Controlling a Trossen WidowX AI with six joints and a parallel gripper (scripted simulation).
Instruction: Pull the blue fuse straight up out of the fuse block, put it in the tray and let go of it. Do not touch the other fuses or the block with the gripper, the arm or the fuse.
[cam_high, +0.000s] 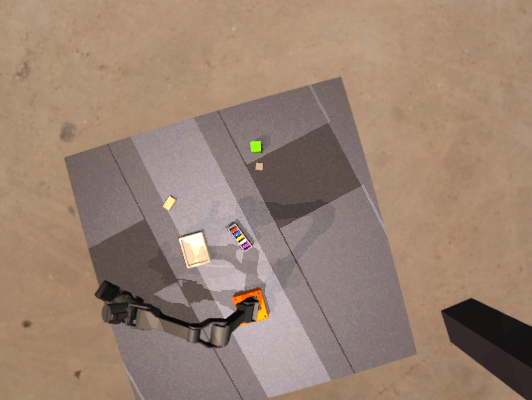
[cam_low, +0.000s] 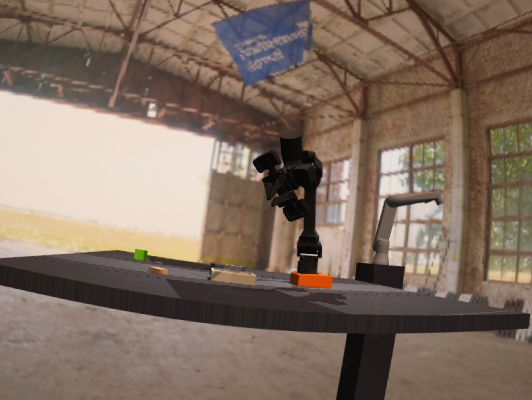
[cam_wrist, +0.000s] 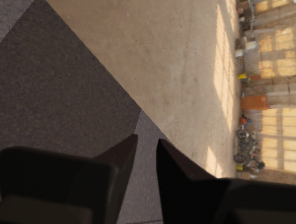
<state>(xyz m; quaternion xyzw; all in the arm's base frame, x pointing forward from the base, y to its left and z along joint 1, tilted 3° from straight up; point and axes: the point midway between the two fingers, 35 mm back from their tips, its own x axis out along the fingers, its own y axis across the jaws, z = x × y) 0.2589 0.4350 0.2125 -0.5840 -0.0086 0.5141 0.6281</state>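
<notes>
My gripper tip is 20 mm short of the blue fuse, 500 mm to the left of it and 190 mm above it. Round my gripper tip: tray: 20 mm ahead, 300 mm to the right, 220 mm below.
</notes>
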